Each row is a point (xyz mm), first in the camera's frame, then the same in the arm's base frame.
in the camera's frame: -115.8 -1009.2 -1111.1
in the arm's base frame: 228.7 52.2 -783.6
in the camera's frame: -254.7 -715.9 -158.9
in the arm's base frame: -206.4 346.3 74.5
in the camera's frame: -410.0 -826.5 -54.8
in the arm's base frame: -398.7 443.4 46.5
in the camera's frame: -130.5 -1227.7 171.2
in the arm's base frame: -740.7 28.9 83.6
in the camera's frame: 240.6 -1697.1 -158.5
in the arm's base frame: -752.3 -522.5 -319.7
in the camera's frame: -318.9 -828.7 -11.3
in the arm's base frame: -399.7 362.3 106.6
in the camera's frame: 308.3 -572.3 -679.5
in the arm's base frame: 398.0 -122.8 -78.1
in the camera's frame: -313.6 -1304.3 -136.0
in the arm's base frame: -657.8 147.2 -252.4
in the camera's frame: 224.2 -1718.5 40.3
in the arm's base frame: -898.0 -508.0 -182.6
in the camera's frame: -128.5 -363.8 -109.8
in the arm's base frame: 52.1 386.3 346.3
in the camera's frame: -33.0 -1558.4 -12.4
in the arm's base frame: -830.1 -209.6 -212.6
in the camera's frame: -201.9 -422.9 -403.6
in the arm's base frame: 172.8 413.9 63.7
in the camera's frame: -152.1 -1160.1 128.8
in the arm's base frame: -672.5 75.5 81.7
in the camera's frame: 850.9 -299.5 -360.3
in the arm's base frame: 558.0 -480.3 485.3
